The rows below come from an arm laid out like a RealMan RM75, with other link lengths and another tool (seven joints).
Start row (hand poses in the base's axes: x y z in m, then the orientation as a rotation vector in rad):
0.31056 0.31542 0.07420 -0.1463 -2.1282 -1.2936
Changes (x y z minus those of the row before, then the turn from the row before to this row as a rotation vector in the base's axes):
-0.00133 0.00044 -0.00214 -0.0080 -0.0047 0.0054
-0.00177 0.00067 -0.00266 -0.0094 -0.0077 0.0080
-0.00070 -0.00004 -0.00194 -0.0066 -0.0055 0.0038
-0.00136 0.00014 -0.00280 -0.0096 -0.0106 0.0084
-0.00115 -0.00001 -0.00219 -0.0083 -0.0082 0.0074
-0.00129 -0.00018 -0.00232 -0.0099 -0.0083 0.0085
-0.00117 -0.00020 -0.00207 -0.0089 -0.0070 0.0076
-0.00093 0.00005 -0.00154 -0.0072 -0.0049 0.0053
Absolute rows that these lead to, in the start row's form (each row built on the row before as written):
0.30923 0.31586 0.07206 -0.1409 -2.1365 -1.2837
0.30746 0.31653 0.06940 -0.1314 -2.1478 -1.2717
0.30676 0.31649 0.06746 -0.1267 -2.1561 -1.2643
0.30540 0.31663 0.06466 -0.1151 -2.1698 -1.2527
0.30425 0.31662 0.06247 -0.1054 -2.1807 -1.2422
0.30296 0.31644 0.06015 -0.0951 -2.1924 -1.2293
0.30179 0.31624 0.05808 -0.0861 -2.2025 -1.2175
0.30086 0.31629 0.05654 -0.0802 -2.2101 -1.2082

